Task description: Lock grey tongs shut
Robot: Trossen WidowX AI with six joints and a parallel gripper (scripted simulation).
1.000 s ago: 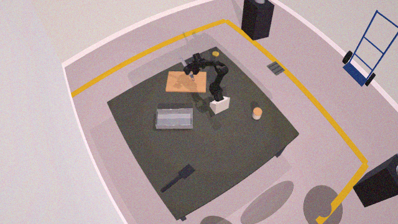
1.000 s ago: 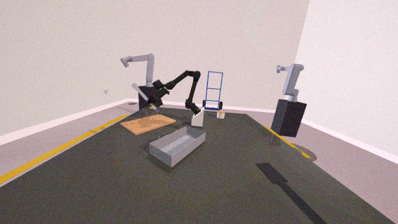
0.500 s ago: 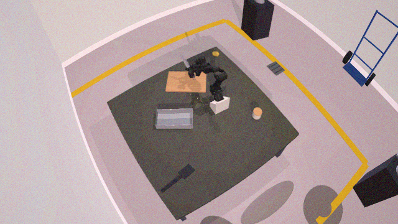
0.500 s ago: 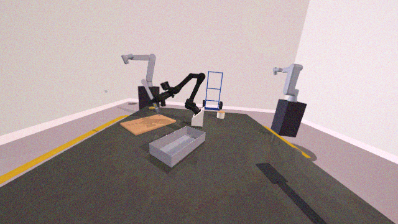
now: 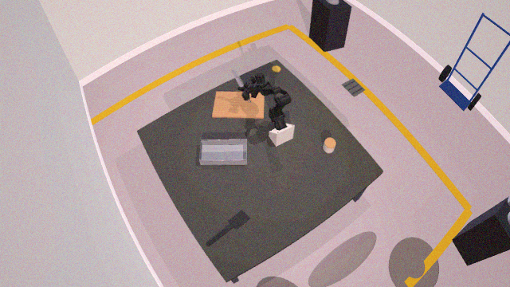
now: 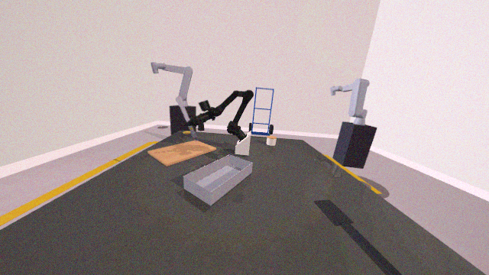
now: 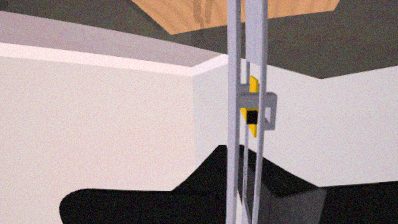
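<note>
The yellow slider lies 4 cm to the left of my gripper tip, 3 cm behind it and 2 cm below it. Round my gripper tip: wooden board 17 cm below; then orange disc 43 cm behind, 21 cm to the right, 17 cm below; then roasting tin 34 cm to the left, 26 cm ahead, 15 cm below.
</note>
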